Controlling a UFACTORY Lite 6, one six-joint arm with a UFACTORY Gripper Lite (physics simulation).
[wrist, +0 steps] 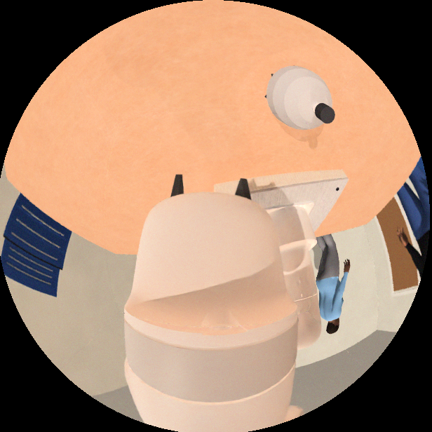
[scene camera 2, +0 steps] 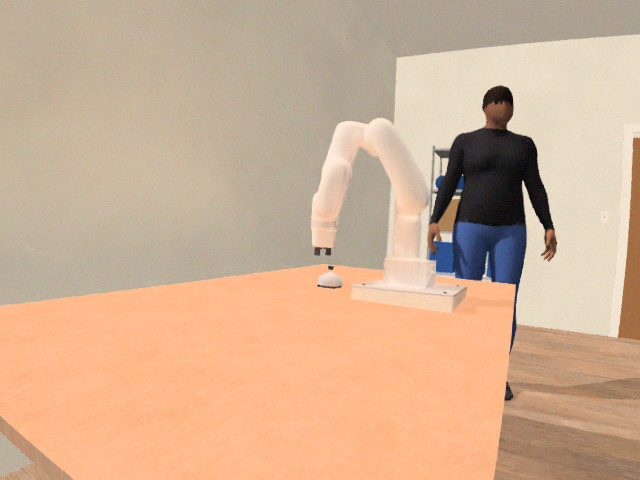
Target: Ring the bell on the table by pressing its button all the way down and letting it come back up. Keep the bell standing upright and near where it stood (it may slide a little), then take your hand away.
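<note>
The bell stands upright on the table, a pale dome with a dark button standing up from its top. My gripper points down above the table, with its two dark fingertips apart and nothing between them. In the scene view it hangs a little above the button's height and slightly to its left, touching nothing. In the wrist view the bell lies up and to the right of the fingers.
The tan table carries the arm's base plate, close to the bell. A person in a black top stands behind the table, near a shelf unit. A person in light blue shows in the wrist view.
</note>
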